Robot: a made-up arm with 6 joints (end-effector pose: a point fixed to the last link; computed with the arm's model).
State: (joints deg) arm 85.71 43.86 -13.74 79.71 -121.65 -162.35
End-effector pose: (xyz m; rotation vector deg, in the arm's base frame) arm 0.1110 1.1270 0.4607 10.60 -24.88 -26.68
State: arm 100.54 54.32 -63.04 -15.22 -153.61 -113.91
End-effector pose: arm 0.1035 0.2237 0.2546 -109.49 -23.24 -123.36
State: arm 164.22 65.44 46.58 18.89 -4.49 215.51
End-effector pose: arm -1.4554 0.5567 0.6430 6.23 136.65 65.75
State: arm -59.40 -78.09 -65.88 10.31 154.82 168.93
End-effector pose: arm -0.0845 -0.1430 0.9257 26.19 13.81 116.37
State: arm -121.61 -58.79 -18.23 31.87 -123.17 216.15
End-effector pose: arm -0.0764 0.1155 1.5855 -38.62 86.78 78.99
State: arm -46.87 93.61 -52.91 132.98 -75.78 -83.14
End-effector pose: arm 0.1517 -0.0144 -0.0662 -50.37 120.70 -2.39
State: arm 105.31 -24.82 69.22 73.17 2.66 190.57
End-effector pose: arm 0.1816 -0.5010 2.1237 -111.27 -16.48 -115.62
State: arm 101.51 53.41 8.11 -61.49 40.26 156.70
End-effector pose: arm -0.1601 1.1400 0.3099 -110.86 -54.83 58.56
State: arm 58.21 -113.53 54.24 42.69 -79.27 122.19
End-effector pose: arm -0.7455 -1.4092 0.3281 -49.68 -34.52 -47.33
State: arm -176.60 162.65 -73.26 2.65 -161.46 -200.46
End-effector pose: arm 0.2514 0.1629 0.5246 6.49 140.24 -26.67
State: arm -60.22 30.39 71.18 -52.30 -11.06 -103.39
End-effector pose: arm 0.4838 -1.0275 1.7099 119.77 -68.00 21.69
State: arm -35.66 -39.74 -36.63 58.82 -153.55 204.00
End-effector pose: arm 0.2501 -0.2737 1.3296 -15.98 56.30 152.31
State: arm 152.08 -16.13 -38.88 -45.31 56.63 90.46
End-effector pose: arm -0.4332 0.3473 0.8721 -11.72 -55.40 97.44
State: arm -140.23 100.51 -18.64 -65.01 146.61 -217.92
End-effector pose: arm -0.2154 -0.0979 -0.2844 2.24 -141.91 4.96
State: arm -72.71 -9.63 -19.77 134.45 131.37 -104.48
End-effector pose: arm 0.3204 -0.6809 1.2763 31.99 51.02 53.95
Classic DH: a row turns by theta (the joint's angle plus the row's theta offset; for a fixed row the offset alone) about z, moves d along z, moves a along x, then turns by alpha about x. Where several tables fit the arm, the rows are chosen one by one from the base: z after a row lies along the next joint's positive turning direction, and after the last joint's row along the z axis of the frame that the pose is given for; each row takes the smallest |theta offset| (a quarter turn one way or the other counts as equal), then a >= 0, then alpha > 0; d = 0 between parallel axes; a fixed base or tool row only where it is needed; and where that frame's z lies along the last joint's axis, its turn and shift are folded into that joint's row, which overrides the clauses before.
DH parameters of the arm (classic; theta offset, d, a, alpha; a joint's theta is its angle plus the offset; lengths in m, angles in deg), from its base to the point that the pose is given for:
joint 1: 0 0.554 0 -90
joint 2: -90 0 0.7828 180
joint 3: 0 0 0 -90
joint 4: 0 -0.8713 0 90
joint 5: 0 0.1479 0 -90
joint 6: 90 0 0 90
tool (fixed): -90 0 0 0

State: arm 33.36 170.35 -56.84 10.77 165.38 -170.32
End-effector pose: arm -0.3220 -0.3859 0.4027 136.15 43.73 -82.46
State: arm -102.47 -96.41 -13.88 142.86 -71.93 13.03
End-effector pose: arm 0.2777 0.7099 1.3421 12.80 -32.43 109.71
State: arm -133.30 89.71 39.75 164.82 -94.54 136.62
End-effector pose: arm -0.8377 -1.0971 -0.0842 -31.76 -74.49 -112.68
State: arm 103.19 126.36 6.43 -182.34 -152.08 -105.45
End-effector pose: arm -0.1897 0.1619 -0.6682 -26.83 -78.94 63.63
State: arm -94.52 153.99 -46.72 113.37 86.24 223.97
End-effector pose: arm 0.0994 0.5135 0.0316 -112.87 -5.93 -28.97
